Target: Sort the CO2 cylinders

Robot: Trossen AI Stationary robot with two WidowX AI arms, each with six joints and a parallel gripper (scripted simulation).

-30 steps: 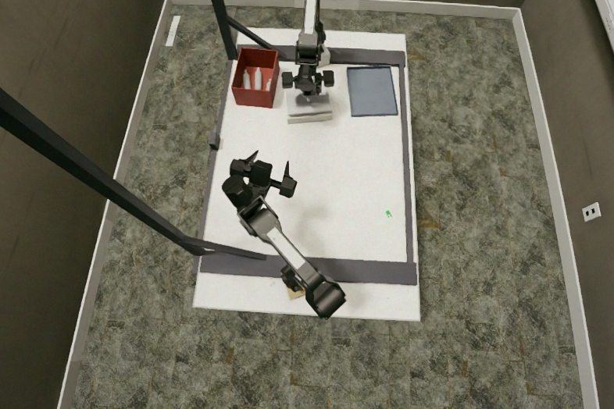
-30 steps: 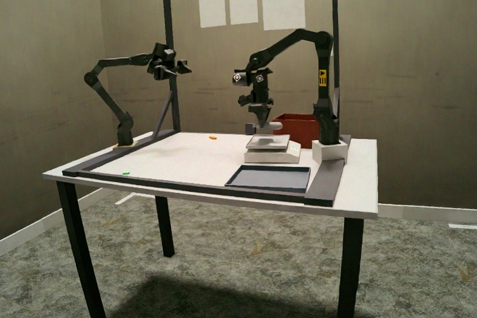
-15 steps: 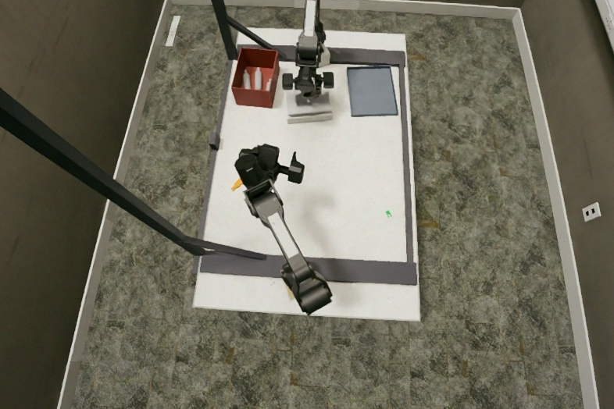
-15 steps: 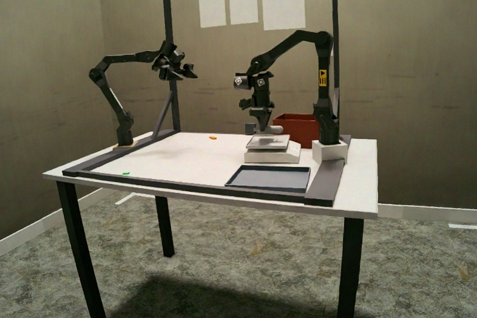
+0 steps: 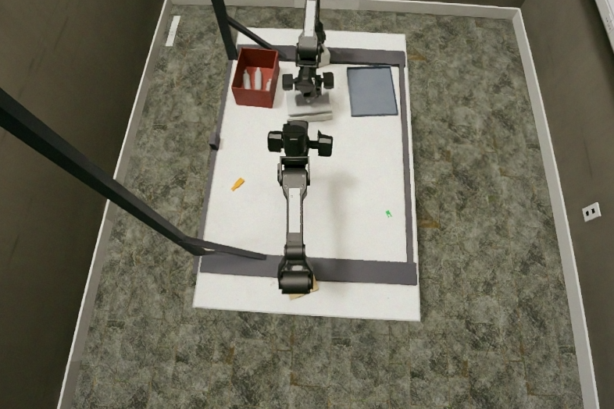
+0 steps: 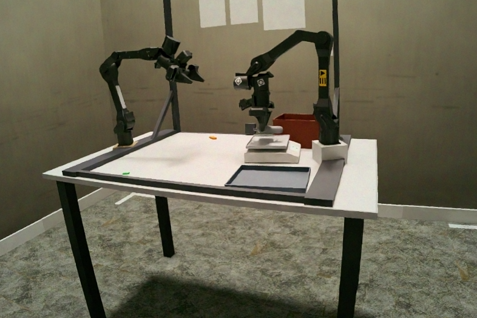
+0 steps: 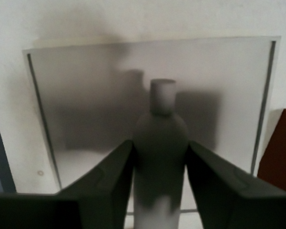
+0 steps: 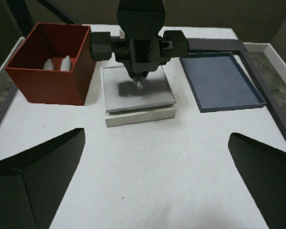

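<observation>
Right now my left hand is 9 cm above the scale platform and 2 cm to the right of it. Round my left hand: scale 10 cm below, 3 cm to the left; then CO2 cylinder 4 cm below; then red scrap bin 22 cm behind, 11 cm below, 10 cm to the left.
</observation>
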